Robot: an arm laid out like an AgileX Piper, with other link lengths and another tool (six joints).
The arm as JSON. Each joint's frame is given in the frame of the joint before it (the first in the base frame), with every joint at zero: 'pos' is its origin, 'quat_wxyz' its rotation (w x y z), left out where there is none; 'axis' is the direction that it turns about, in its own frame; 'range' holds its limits. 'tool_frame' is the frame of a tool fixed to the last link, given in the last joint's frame.
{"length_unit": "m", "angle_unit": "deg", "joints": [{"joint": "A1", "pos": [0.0, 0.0, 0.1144], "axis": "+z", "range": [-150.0, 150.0]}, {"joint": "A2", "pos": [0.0, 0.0, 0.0], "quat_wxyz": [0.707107, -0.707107, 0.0, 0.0], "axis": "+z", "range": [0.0, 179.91]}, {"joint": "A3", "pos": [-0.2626, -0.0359, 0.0], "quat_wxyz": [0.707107, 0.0, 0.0, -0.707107], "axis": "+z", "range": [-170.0, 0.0]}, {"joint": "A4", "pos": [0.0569, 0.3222, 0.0], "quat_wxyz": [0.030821, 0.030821, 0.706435, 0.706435], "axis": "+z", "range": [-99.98, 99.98]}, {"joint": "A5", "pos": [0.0, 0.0, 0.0], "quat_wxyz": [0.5, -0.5, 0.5, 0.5], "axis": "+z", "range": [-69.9, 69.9]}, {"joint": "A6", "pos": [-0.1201, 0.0, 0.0], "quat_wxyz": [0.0, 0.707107, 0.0, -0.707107], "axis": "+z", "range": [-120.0, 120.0]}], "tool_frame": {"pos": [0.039, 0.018, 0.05], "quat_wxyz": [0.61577, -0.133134, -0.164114, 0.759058]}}
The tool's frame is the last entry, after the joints.
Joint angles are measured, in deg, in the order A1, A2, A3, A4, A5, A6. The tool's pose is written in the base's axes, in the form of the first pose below.
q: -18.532, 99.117, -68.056, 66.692, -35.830, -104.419
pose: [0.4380, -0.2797, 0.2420], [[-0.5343, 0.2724, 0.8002], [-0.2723, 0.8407, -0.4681], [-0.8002, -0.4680, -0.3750]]
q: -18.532, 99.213, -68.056, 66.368, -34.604, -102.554
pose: [0.4408, -0.2783, 0.2384], [[-0.5170, 0.2671, 0.8132], [-0.2585, 0.8570, -0.4458], [-0.8160, -0.4407, -0.3740]]
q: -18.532, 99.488, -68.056, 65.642, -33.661, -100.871
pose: [0.4438, -0.2772, 0.2345], [[-0.5054, 0.2589, 0.8231], [-0.2512, 0.8685, -0.4274], [-0.8255, -0.4227, -0.3739]]
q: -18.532, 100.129, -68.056, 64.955, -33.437, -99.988
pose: [0.4461, -0.2771, 0.2291], [[-0.5068, 0.2522, 0.8243], [-0.2497, 0.8723, -0.4204], [-0.8251, -0.4190, -0.3791]]
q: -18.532, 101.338, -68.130, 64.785, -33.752, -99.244
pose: [0.4478, -0.2783, 0.2192], [[-0.5151, 0.2534, 0.8188], [-0.2394, 0.8748, -0.4213], [-0.8230, -0.4130, -0.3899]]
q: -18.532, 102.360, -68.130, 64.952, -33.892, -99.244
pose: [0.4490, -0.2791, 0.2100], [[-0.5286, 0.2499, 0.8113], [-0.2321, 0.8767, -0.4213], [-0.8165, -0.4110, -0.4054]]
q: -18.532, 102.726, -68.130, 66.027, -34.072, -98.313
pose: [0.4476, -0.2800, 0.2044], [[-0.5219, 0.2680, 0.8098], [-0.2028, 0.8832, -0.4229], [-0.8286, -0.3850, -0.4066]]
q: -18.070, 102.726, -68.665, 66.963, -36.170, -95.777
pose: [0.4449, -0.2798, 0.2086], [[-0.4819, 0.3221, 0.8149], [-0.1687, 0.8785, -0.4470], [-0.8598, -0.3529, -0.3690]]
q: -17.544, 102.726, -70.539, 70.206, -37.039, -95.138
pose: [0.4462, -0.2792, 0.2168], [[-0.4355, 0.3693, 0.8209], [-0.1223, 0.8792, -0.4604], [-0.8918, -0.3009, -0.3378]]
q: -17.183, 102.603, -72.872, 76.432, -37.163, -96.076
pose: [0.4463, -0.2789, 0.2227], [[-0.3867, 0.4194, 0.8213], [-0.0424, 0.8815, -0.4702], [-0.9212, -0.2167, -0.3231]]
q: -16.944, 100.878, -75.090, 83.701, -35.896, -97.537
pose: [0.4458, -0.2754, 0.2380], [[-0.3130, 0.4493, 0.8368], [0.0450, 0.8871, -0.4594], [-0.9487, -0.1061, -0.2979]]
